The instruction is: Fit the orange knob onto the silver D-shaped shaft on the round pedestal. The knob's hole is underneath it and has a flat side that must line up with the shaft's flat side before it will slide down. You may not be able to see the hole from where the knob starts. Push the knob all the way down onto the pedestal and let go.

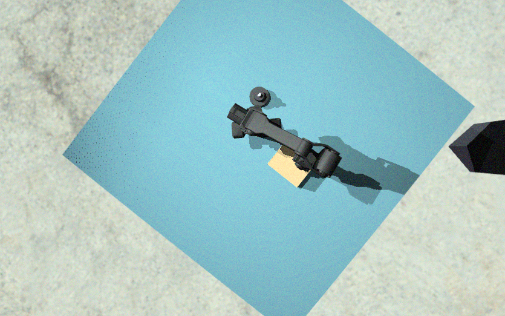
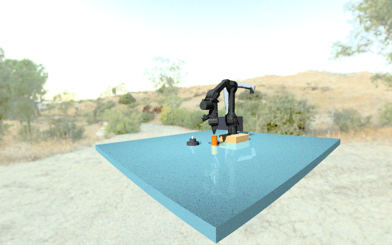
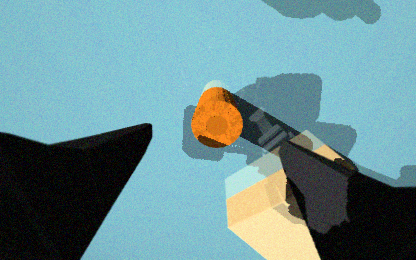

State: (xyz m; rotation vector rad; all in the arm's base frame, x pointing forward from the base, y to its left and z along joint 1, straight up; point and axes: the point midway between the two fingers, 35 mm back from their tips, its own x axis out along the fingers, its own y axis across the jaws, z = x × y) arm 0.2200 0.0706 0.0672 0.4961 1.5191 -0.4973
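Right now my gripper tip is 30 mm above the orange knob. From my gripper tip the other things lie so: round dark pedestal: 100 mm ahead, 110 mm to the right, 50 mm below.
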